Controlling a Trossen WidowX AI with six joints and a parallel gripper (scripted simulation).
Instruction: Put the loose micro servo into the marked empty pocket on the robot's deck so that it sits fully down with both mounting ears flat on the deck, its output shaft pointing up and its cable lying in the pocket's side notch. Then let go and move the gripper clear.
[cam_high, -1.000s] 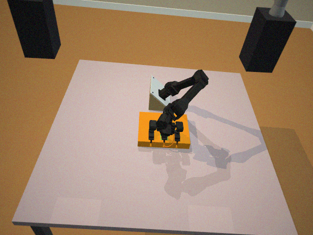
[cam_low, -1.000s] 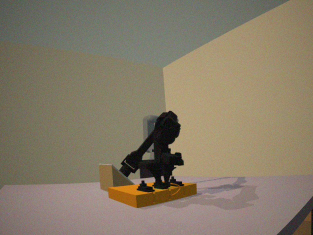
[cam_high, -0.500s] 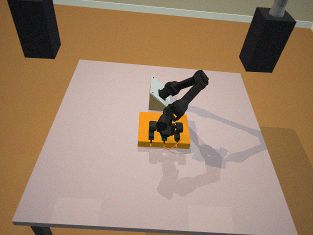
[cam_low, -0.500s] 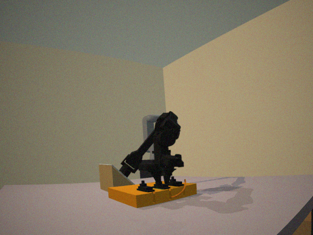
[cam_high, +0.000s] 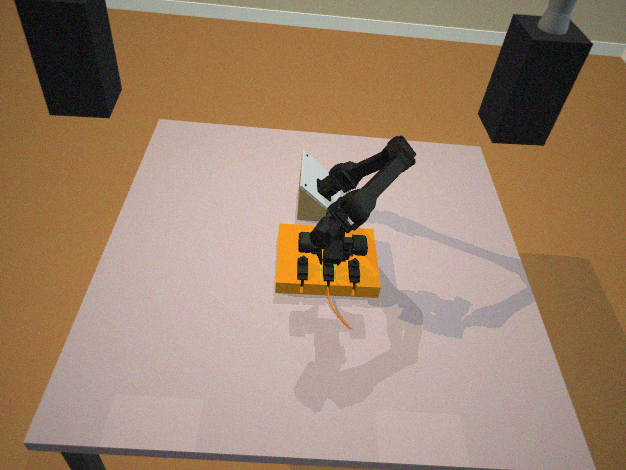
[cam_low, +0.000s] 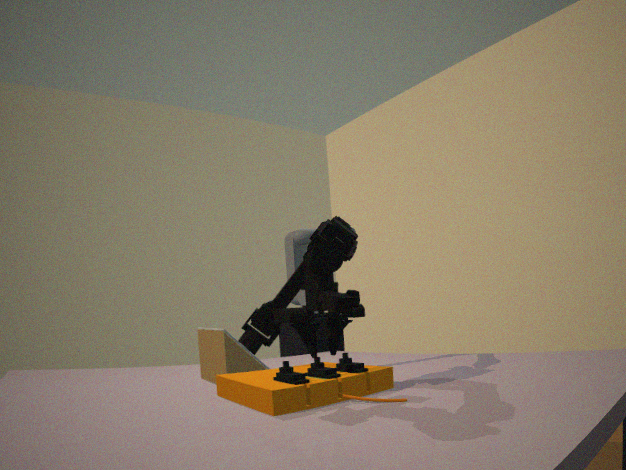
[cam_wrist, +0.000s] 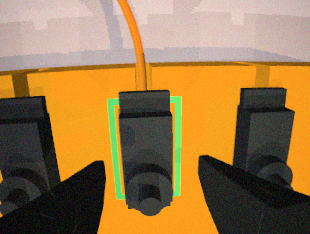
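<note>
Now: gripper tip 120 mm past the orange deck, 10 mm to the right of it and 70 mm above it.
</note>
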